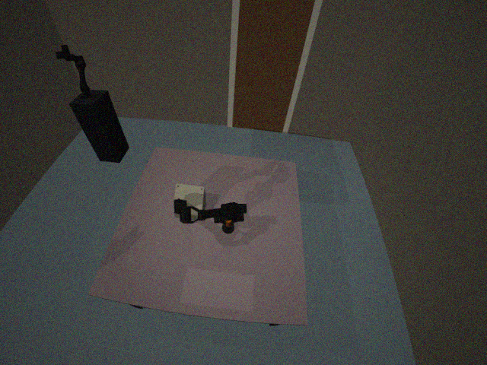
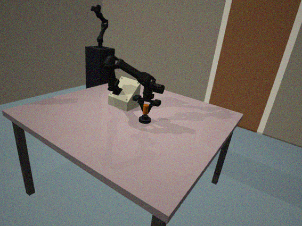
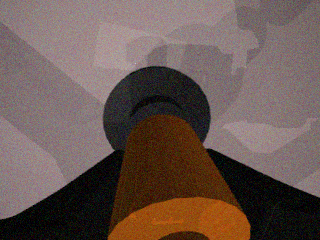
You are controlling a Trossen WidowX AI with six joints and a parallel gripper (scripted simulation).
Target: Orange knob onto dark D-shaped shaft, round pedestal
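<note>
Right now the dark round pedestal is 4 cm below my gripper tip. From my gripper tip the other things lie so: orange knob (2 cm above).
</note>
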